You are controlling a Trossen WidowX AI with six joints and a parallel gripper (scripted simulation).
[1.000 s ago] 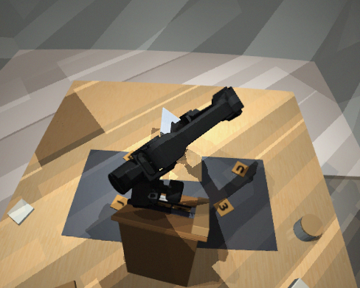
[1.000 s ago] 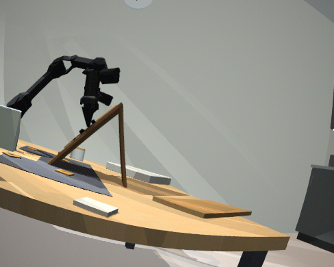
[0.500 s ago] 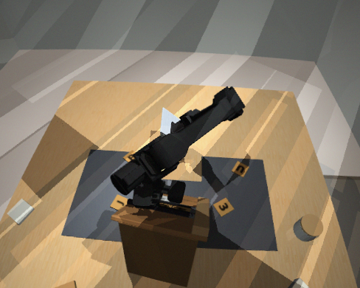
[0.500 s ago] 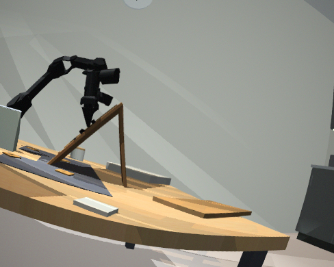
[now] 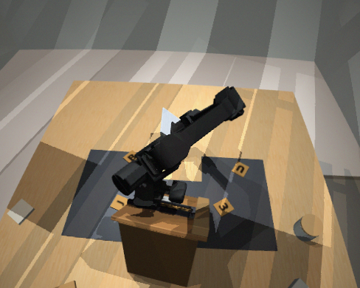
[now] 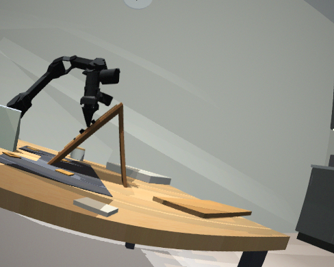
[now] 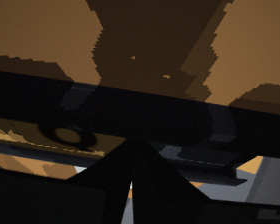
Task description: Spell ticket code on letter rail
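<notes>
Right now my gripper tip is 1 cm short of the q tile and 3 cm to the right of it. Also, from my gripper tip: tile marked 4: 2 cm ahead, 9 cm to the left; dark mat: 14 cm behind, 5 cm to the left, 17 cm below; white ticket: 6 cm behind, 1 cm to the left, 8 cm below.
</notes>
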